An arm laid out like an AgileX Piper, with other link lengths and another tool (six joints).
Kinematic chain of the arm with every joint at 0, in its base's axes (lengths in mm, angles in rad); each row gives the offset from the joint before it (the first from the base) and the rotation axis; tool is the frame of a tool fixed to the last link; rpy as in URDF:
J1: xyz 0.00 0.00 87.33 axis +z
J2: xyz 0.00 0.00 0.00 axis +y
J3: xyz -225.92 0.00 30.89 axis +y
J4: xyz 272.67 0.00 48.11 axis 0.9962 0 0.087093
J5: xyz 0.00 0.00 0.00 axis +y
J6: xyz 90.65 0.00 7.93 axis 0.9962 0 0.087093
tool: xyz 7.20 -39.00 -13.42 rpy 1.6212 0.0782 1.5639
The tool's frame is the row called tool.
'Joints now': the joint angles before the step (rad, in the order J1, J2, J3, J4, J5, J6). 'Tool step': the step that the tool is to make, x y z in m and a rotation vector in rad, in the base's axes. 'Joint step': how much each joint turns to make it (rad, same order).
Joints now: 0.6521, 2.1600, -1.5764, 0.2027, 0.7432, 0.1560
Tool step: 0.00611, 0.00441, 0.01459, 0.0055, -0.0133, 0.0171
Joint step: 0.0000, 0.0000, -0.0560, -0.0058, 0.0439, -0.0072
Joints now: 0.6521, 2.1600, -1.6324, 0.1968, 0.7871, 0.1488
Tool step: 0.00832, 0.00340, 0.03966, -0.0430, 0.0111, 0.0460
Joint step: 0.0000, 0.0001, -0.1485, -0.0418, 0.1863, -0.0008
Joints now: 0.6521, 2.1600, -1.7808, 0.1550, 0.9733, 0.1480
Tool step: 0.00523, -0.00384, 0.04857, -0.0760, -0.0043, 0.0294
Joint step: 0.0000, -0.0010, -0.1707, -0.0732, 0.2147, 0.0108
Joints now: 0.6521, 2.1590, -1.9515, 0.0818, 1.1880, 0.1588
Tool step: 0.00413, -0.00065, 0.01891, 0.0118, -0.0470, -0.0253
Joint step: -0.0021, -0.0053, -0.0570, -0.0272, 0.0160, 0.0279
